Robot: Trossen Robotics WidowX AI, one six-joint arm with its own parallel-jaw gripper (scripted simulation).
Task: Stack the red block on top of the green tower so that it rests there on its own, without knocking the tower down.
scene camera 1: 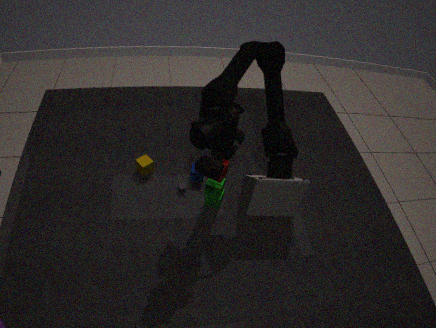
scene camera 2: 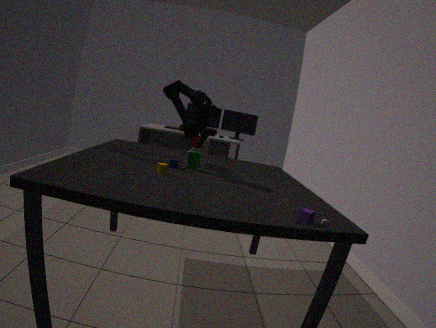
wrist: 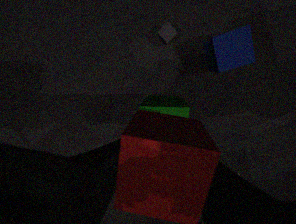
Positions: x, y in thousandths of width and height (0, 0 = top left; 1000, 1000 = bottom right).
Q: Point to a blue cube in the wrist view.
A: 796, 217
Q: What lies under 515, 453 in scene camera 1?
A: My gripper.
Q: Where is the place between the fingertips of my gripper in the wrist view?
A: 549, 663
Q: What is my gripper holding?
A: A red block.
